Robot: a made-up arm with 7 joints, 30 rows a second.
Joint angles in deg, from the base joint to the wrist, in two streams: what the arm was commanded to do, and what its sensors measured. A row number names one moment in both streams.
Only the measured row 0 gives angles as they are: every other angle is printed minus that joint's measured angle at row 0.
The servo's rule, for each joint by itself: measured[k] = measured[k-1] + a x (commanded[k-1-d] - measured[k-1]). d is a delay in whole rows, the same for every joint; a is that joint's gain. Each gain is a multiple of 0.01, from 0.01 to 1. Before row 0 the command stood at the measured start. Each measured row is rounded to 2 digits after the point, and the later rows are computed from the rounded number. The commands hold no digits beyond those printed.
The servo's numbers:
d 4
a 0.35 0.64 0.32 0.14 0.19 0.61 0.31
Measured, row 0: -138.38, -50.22, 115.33, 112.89, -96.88, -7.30, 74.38
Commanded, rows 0 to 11: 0.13, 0.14, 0.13, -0.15, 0.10, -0.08, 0.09; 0.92, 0.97, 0.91, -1.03, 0.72, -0.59, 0.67; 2.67, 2.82, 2.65, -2.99, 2.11, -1.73, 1.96; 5.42, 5.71, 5.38, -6.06, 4.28, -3.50, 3.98; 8.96, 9.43, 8.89, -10.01, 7.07, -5.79, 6.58; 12.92, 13.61, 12.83, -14.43, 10.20, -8.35, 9.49; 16.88, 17.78, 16.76, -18.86, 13.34, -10.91, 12.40; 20.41, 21.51, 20.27, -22.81, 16.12, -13.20, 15.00; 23.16, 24.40, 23.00, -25.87, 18.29, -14.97, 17.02; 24.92, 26.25, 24.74, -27.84, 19.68, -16.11, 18.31; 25.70, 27.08, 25.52, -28.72, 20.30, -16.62, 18.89; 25.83, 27.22, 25.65, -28.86, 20.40, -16.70, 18.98
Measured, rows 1 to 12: 0.00, 0.00, 0.00, 0.00, 0.00, 0.00, 0.00; 0.00, 0.00, 0.00, 0.00, 0.00, 0.00, 0.00; 0.00, 0.00, 0.00, 0.00, 0.00, 0.00, 0.00; 0.00, 0.00, 0.00, 0.00, 0.00, 0.00, 0.00; 0.05, 0.09, 0.04, -0.02, 0.02, -0.05, 0.03; 0.35, 0.65, 0.32, -0.16, 0.15, -0.38, 0.23; 1.16, 2.04, 1.07, -0.56, 0.52, -1.20, 0.77; 2.65, 4.39, 2.45, -1.33, 1.23, -2.60, 1.77; 4.86, 7.62, 4.51, -2.55, 2.34, -4.55, 3.26; 7.68, 11.45, 7.17, -4.21, 3.83, -6.87, 5.19; 10.90, 15.50, 10.24, -6.26, 5.64, -9.33, 7.43; 14.23, 19.35, 13.45, -8.58, 7.63, -11.69, 9.78
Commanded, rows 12 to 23: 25.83, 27.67, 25.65, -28.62, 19.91, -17.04, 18.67; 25.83, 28.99, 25.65, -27.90, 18.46, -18.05, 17.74; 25.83, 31.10, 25.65, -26.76, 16.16, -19.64, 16.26; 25.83, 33.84, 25.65, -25.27, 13.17, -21.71, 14.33; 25.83, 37.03, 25.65, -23.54, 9.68, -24.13, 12.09; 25.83, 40.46, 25.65, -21.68, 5.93, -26.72, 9.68; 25.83, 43.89, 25.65, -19.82, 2.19, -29.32, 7.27; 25.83, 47.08, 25.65, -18.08, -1.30, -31.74, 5.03; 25.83, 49.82, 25.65, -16.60, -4.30, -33.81, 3.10; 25.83, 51.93, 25.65, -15.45, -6.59, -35.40, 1.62; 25.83, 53.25, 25.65, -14.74, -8.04, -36.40, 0.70; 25.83, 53.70, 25.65, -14.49, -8.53, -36.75, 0.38
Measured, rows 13 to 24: 17.36, 22.58, 16.51, -11.00, 9.66, -13.69, 12.02; 20.01, 24.93, 19.14, -13.36, 11.56, -15.17, 13.97; 22.00, 26.31, 21.18, -15.51, 13.22, -16.05, 15.50; 23.34, 26.89, 22.61, -17.38, 14.58, -16.45, 16.58; 24.21, 27.39, 23.58, -18.95, 15.59, -16.81, 17.23; 24.78, 28.41, 24.24, -20.20, 16.14, -17.57, 17.39; 25.15, 30.13, 24.69, -21.12, 16.14, -18.83, 17.04; 25.39, 32.50, 25.00, -21.70, 15.58, -20.59, 16.20; 25.54, 35.40, 25.21, -21.96, 14.46, -22.75, 14.93; 25.64, 38.64, 25.35, -21.92, 12.84, -25.17, 13.30; 25.71, 42.00, 25.45, -21.63, 10.82, -27.70, 11.43; 25.75, 45.25, 25.51, -21.13, 8.52, -30.16, 9.45
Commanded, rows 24 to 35: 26.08, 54.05, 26.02, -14.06, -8.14, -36.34, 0.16; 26.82, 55.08, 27.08, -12.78, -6.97, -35.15, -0.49; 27.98, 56.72, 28.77, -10.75, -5.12, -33.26, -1.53; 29.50, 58.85, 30.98, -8.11, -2.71, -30.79, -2.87; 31.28, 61.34, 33.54, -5.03, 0.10, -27.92, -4.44; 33.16, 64.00, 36.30, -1.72, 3.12, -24.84, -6.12; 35.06, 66.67, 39.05, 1.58, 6.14, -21.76, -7.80; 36.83, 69.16, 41.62, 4.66, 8.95, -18.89, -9.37; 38.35, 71.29, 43.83, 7.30, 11.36, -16.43, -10.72; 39.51, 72.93, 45.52, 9.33, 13.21, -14.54, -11.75; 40.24, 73.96, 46.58, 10.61, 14.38, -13.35, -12.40; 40.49, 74.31, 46.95, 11.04, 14.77, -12.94, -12.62
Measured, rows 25 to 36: 25.78, 48.17, 25.55, -20.50, 6.08, -32.39, 7.48; 25.80, 50.58, 25.58, -19.79, 3.67, -34.23, 5.66; 25.81, 52.29, 25.60, -19.08, 1.45, -35.55, 4.12; 25.82, 53.19, 25.62, -18.44, -0.45, -36.28, 2.96; 25.91, 53.74, 25.75, -17.83, -1.91, -36.32, 2.09; 26.23, 54.60, 26.18, -17.12, -2.87, -35.61, 1.29; 26.84, 55.96, 27.01, -16.23, -3.30, -34.18, 0.42; 27.77, 57.81, 28.28, -15.09, -3.19, -32.11, -0.60; 29.00, 60.07, 29.96, -13.68, -2.56, -29.55, -1.79; 30.46, 62.59, 31.99, -12.01, -1.48, -26.68, -3.13; 32.07, 65.20, 34.25, -10.11, -0.03, -23.68, -4.58; 33.74, 67.73, 36.61, -8.04, 1.68, -20.76, -6.06
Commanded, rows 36 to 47: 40.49, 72.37, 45.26, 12.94, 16.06, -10.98, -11.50; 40.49, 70.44, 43.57, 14.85, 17.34, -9.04, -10.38; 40.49, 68.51, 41.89, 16.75, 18.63, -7.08, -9.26; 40.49, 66.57, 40.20, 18.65, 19.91, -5.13, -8.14; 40.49, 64.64, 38.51, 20.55, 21.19, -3.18, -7.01; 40.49, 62.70, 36.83, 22.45, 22.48, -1.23, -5.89; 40.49, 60.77, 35.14, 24.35, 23.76, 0.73, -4.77; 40.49, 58.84, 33.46, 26.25, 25.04, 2.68, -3.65; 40.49, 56.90, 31.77, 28.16, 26.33, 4.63, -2.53; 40.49, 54.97, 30.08, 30.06, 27.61, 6.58, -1.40; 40.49, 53.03, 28.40, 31.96, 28.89, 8.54, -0.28; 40.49, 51.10, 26.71, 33.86, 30.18, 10.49, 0.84
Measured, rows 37 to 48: 35.35, 70.01, 38.92, -5.89, 3.52, -18.12, -7.50; 36.81, 71.88, 41.03, -3.76, 5.36, -15.94, -8.82; 38.01, 73.21, 42.81, -1.75, 7.07, -14.36, -9.93; 38.88, 73.91, 44.13, 0.04, 8.53, -13.49, -10.76; 39.44, 72.92, 44.49, 1.85, 9.96, -11.96, -10.99; 39.81, 71.33, 44.20, 3.67, 11.36, -10.18, -10.80; 40.05, 69.53, 43.46, 5.50, 12.74, -8.29, -10.32; 40.20, 67.64, 42.42, 7.34, 14.10, -6.36, -9.64; 40.30, 65.72, 41.17, 9.19, 15.45, -4.42, -8.82; 40.37, 63.79, 39.78, 11.05, 16.79, -2.47, -7.91; 40.41, 61.86, 38.30, 12.91, 18.11, -0.52, -6.94; 40.44, 59.93, 36.75, 14.78, 19.43, 1.43, -5.92
